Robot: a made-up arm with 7 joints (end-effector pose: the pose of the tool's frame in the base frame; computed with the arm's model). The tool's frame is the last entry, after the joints. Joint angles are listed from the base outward.
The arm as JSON. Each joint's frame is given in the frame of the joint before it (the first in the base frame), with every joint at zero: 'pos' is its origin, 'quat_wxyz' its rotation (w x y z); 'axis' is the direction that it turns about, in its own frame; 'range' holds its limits. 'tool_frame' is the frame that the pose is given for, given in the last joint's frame.
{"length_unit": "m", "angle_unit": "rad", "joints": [
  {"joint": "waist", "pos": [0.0, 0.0, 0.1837], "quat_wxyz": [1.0, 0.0, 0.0, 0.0], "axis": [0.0, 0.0, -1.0], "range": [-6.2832, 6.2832]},
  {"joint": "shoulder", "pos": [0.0, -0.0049, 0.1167], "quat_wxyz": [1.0, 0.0, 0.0, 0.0], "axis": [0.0, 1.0, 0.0], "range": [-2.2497, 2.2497]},
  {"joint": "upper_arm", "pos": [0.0, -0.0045, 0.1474], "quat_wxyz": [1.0, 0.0, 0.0, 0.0], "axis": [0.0, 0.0, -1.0], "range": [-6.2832, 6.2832]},
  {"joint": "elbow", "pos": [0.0, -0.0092, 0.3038], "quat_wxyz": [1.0, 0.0, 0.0, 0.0], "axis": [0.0, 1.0, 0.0], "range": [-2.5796, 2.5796]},
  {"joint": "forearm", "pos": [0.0, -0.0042, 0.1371], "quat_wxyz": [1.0, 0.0, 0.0, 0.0], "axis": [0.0, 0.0, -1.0], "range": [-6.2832, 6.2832]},
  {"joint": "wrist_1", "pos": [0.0, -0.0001, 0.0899], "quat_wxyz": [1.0, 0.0, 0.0, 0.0], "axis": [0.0, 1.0, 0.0], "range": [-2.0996, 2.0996]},
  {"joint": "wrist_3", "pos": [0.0, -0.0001, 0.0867], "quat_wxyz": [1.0, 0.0, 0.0, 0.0], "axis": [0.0, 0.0, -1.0], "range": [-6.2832, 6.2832]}
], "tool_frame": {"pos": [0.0, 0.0, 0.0], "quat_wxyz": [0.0, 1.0, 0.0, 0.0]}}
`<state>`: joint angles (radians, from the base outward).
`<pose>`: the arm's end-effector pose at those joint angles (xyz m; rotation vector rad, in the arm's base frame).
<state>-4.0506 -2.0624 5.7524 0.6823 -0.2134 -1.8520 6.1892</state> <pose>0.3756 0.4879 0.0521 0.5843 0.3790 0.6016</pose>
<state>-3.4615 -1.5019 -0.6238 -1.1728 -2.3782 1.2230 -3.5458</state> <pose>0.4460 0.2803 0.0995 -0.1943 0.4645 0.6590</pose>
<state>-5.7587 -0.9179 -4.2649 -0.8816 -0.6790 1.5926 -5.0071</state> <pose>-0.3499 0.3073 0.7674 0.0298 2.3696 0.7462</pose>
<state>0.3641 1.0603 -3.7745 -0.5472 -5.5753 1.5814 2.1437</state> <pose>0.5866 -0.1343 0.6247 2.6434 1.3489 -0.0433</pose>
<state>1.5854 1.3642 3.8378 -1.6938 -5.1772 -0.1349 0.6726</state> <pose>-0.2123 -0.4449 0.1493 0.0739 0.7994 0.0421</pose>
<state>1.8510 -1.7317 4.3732 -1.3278 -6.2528 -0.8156 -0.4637</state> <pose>-0.1409 0.5300 0.3341 0.8906 1.8397 0.9468</pose>
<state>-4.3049 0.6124 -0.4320 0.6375 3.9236 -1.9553 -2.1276</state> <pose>-0.1925 -0.4329 0.6684 0.5991 0.0896 2.1999</pose>
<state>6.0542 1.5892 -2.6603 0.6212 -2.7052 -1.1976 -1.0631</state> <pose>0.5761 0.2676 0.4533 1.8842 1.2097 -0.1157</pose>
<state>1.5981 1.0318 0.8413 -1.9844 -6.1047 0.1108 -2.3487</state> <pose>0.1920 -0.1867 0.6478 2.2388 0.5335 -1.3554</pose>
